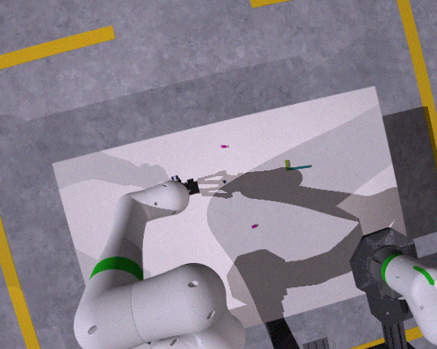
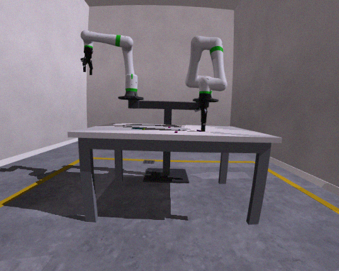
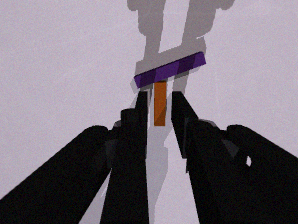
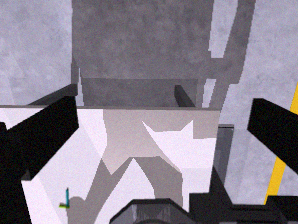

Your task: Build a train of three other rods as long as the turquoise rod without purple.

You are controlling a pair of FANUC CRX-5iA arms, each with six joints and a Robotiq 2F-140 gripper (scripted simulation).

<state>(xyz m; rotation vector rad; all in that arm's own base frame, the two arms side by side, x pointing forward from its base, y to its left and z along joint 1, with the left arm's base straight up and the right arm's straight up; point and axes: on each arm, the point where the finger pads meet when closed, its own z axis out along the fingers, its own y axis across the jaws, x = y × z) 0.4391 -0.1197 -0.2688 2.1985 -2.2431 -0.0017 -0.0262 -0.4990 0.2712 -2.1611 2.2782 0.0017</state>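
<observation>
My left hand is 3 cm above the orange rod. Also, from my left hand: lime rod: 49 cm to the right, 3 cm below, 1 cm behind; purple rod: 3 cm to the right, 3 cm below, 1 cm behind; blue rod: 20 cm to the right, 3 cm below, 2 cm behind.
</observation>
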